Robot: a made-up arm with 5 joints.
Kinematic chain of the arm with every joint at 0, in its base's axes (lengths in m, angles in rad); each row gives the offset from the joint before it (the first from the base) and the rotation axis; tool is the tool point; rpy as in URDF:
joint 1: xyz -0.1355 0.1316 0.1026 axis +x
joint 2: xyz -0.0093 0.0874 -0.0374 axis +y
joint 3: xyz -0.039 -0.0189 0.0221 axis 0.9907 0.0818 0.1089
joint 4: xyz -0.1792 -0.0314 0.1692 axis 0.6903 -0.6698 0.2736
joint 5: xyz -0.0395 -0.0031 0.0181 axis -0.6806 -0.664 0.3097
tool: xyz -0.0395 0.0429 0.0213 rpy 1.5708 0 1.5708
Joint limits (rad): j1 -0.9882..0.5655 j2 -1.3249..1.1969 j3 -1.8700..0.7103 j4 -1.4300..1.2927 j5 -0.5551..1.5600
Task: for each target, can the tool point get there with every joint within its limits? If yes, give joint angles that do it. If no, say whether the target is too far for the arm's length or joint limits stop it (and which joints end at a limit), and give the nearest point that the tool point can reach.
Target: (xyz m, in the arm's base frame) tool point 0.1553 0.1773 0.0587
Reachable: no: joint limits stop it (at a limit: joint 1, joint 2, joint 4, joint 5) | nearest point -0.0113 0.3429 0.1898 | short by 0.269 m
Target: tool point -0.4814 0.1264 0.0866
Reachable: yes | joints -0.7187 -0.4049 0.2987 1.0013 0.5023
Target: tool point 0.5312 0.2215 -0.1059
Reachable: no: too far | nearest point -0.0674 0.2644 -0.2054 | short by 0.608 m
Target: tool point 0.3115 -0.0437 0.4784
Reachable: no: too far | nearest point 0.0050 0.0166 0.3803 | short by 0.327 m
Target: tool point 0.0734 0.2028 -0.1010
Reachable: no: joint limits stop it (at a limit: joint 2, joint 3, joint 4, joint 5) | nearest point -0.0701 0.2398 -0.2069 | short by 0.182 m
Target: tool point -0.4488 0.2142 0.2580
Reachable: yes | joints -0.0506 -0.0642 0.0797 -0.6556 0.5822
